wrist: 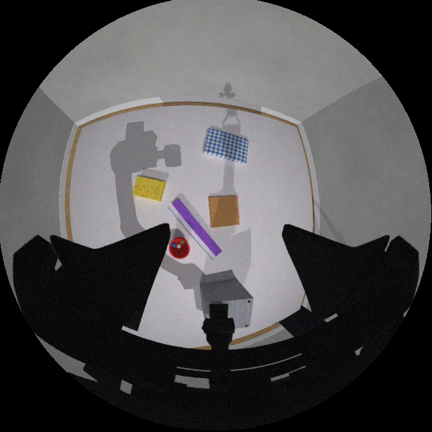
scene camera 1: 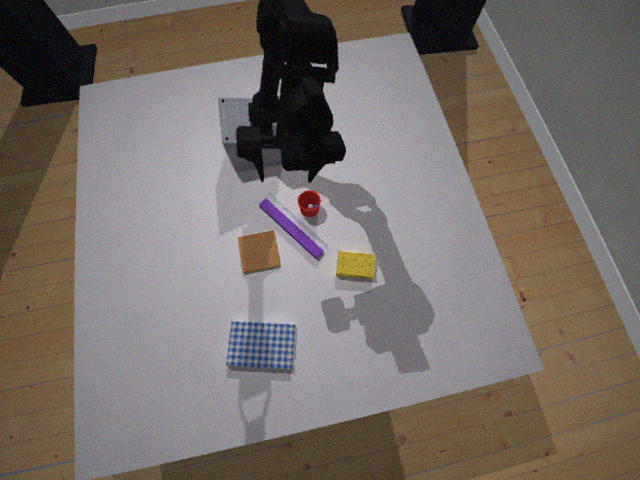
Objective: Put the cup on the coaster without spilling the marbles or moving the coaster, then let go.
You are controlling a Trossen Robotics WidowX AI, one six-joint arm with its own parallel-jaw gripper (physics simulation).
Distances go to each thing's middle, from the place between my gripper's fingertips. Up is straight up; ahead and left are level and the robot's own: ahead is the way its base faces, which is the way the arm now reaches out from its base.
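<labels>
There is the orange-brown square coaster (scene camera 1: pixel 259 251), and my hand is well above it. My hand is also a good way to the left of the coaster, and barely short of it.
</labels>
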